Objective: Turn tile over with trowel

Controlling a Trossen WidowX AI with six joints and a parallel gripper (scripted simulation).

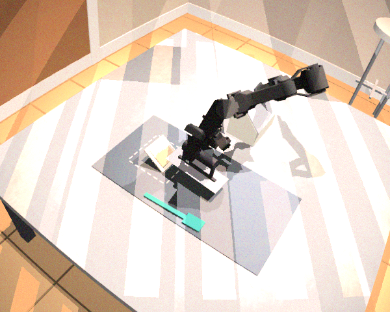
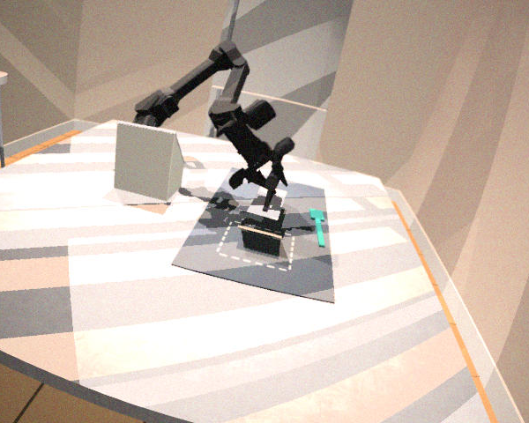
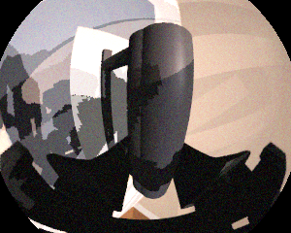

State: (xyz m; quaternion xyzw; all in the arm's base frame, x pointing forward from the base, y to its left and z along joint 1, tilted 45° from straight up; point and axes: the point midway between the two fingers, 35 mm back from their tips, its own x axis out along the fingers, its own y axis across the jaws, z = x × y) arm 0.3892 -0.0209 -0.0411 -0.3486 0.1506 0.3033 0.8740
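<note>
Now: gripper tip 120 mm above the grey mat, 40 mm to the right of it and 10 mm past it. Round my gripper tip: teal trowel (120 mm ahead, 100 mm below, 60 mm to the left); then tile (110 mm to the right, 80 mm below, 30 mm behind).
</note>
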